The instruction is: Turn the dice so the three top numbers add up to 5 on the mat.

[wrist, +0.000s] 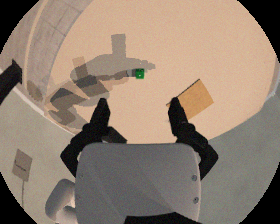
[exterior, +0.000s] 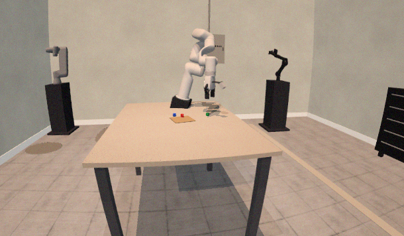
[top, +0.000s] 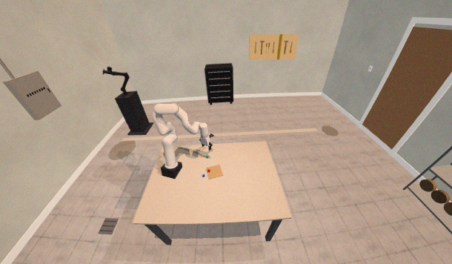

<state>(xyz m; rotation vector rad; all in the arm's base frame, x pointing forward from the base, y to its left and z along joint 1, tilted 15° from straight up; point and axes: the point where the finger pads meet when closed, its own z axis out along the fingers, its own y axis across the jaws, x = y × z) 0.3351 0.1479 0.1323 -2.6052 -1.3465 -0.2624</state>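
My hand is 10 mm past the green die, 10 mm to the left of it and 130 mm above it. The rest, counted from my hand: red die (30 mm ahead, 200 mm to the right, 130 mm below); then blue die (10 mm behind, 250 mm to the right, 130 mm below); then brown mat (80 mm ahead, 200 mm to the right, 140 mm below).
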